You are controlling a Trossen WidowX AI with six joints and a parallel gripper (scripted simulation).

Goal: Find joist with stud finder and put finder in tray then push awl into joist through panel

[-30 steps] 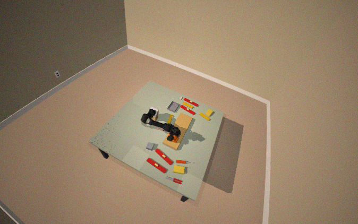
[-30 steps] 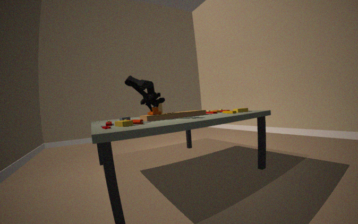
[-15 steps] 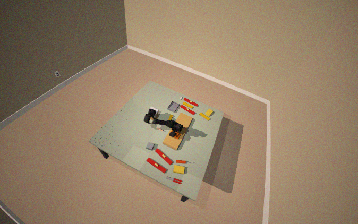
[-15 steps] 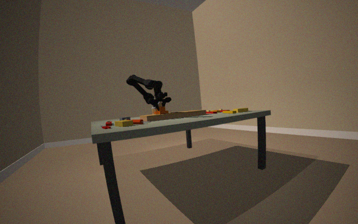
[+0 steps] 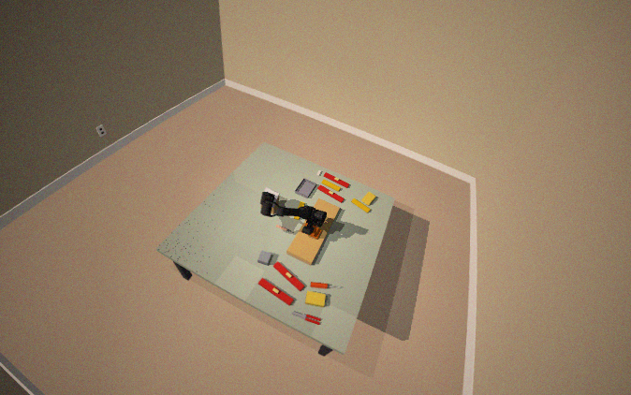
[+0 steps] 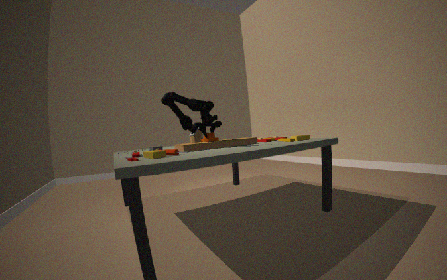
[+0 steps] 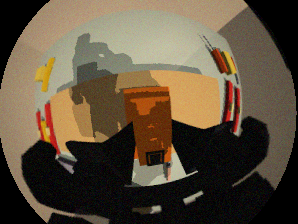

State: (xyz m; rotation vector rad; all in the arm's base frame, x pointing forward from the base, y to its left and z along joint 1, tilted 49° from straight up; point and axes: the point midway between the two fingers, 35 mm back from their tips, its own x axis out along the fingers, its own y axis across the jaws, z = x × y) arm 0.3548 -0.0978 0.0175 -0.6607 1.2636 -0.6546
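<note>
My gripper tip is 20 cm past the grey tray, 39 cm to the right of it and 5 cm above it. From my gripper tip the other things lie so: orange stud finder 2 cm behind, 2 cm above; grey block 22 cm behind, 30 cm to the right, 5 cm below; awl 18 cm behind, 4 cm to the right, 6 cm below.
</note>
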